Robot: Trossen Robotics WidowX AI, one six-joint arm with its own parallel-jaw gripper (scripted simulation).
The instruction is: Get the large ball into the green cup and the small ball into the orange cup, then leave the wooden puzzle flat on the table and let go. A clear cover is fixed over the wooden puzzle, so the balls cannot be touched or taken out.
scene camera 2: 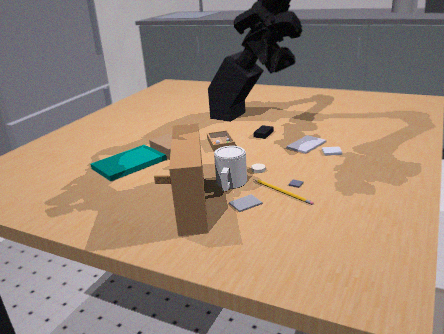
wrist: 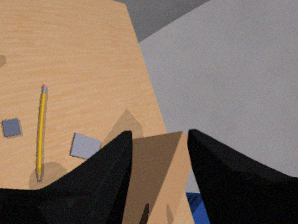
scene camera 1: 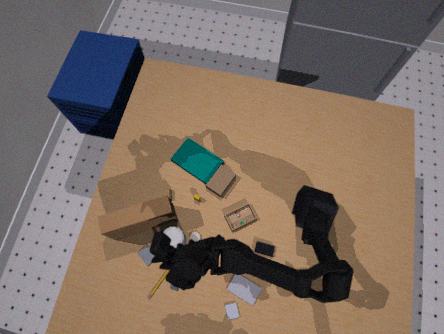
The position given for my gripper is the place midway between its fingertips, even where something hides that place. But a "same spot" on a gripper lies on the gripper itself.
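Scene camera 1: my gripper in scene camera 1 (155, 264), a teal book showing too. Scene camera 2: my gripper and the book showing. Wrist view: my gripper showing, the book out of frame. Same spot on my gripper: (wrist: 227, 179) and (scene camera 2: 267, 46). Same spot on the book: (scene camera 1: 195, 159) and (scene camera 2: 127, 159).
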